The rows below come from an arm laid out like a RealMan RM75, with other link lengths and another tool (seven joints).
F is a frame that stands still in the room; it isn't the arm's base.
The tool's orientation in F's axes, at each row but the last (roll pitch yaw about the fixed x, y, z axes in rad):
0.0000, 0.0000, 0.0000
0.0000, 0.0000, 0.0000
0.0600, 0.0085, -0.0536
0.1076, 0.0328, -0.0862
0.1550, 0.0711, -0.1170
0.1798, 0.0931, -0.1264
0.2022, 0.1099, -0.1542
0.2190, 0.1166, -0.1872
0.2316, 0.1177, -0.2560
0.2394, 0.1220, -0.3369
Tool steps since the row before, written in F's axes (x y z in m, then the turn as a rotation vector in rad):
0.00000, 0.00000, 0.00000, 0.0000, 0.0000, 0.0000
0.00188, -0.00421, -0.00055, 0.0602, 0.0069, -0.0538
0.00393, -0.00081, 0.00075, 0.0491, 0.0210, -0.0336
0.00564, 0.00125, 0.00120, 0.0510, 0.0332, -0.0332
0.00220, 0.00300, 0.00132, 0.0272, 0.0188, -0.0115
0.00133, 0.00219, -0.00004, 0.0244, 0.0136, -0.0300
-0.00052, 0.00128, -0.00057, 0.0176, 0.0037, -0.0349
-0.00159, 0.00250, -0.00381, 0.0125, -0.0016, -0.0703
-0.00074, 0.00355, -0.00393, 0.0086, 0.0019, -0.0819
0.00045, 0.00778, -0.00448, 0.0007, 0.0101, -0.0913
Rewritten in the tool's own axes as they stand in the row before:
0.00000, 0.00000, 0.00000, 0.0000, 0.0000, 0.0000
0.00188, -0.00421, -0.00055, 0.0602, 0.0069, -0.0538
0.00396, -0.00055, 0.00082, 0.0482, 0.0216, -0.0345
0.00547, 0.00187, 0.00119, 0.0490, 0.0339, -0.0355
0.00174, 0.00342, 0.00093, 0.0256, 0.0201, -0.0130
0.00104, 0.00231, -0.00036, 0.0252, 0.0113, -0.0303
-0.00064, 0.00103, -0.00087, 0.0205, -0.0004, -0.0335
-0.00157, 0.00124, -0.00439, 0.0207, -0.0141, -0.0669
-0.00114, 0.00222, -0.00473, 0.0174, -0.0145, -0.0792
-0.00159, 0.00616, -0.00635, 0.0085, -0.0121, -0.0907

